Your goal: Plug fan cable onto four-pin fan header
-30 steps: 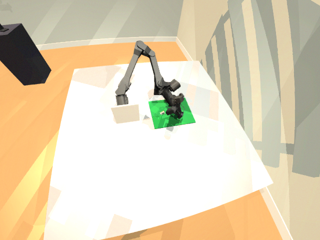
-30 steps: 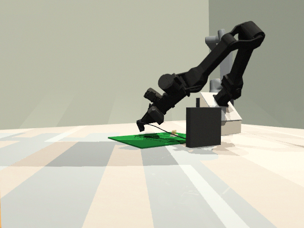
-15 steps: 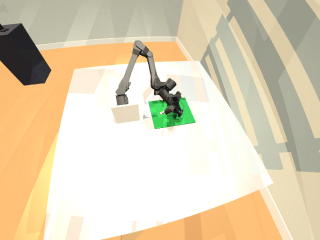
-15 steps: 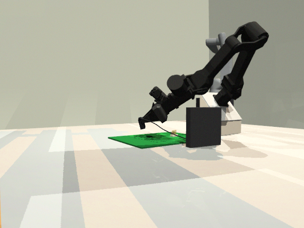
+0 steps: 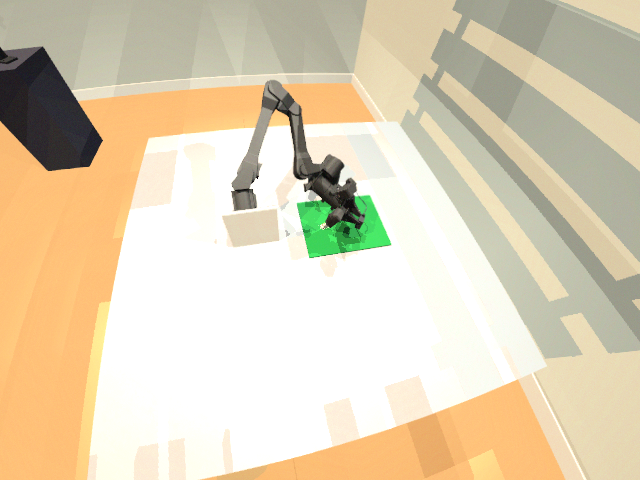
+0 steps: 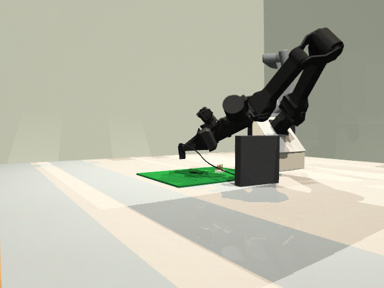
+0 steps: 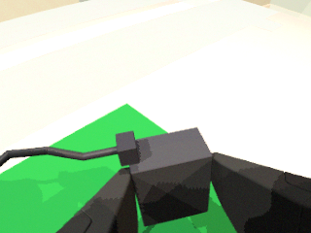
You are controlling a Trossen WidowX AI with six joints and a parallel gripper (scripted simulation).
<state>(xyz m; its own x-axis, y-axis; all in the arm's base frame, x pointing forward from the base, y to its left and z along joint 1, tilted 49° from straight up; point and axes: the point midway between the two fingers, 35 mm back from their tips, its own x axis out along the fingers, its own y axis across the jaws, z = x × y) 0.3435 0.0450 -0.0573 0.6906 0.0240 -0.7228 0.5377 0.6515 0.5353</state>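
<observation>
The four-pin header lies 11 cm behind my gripper tip, 8 cm below it and 4 cm to the left of it. The rest, counted from my gripper tip: black fan 22 cm to the left, 8 cm behind, 2 cm below; black plug 1 cm below.
</observation>
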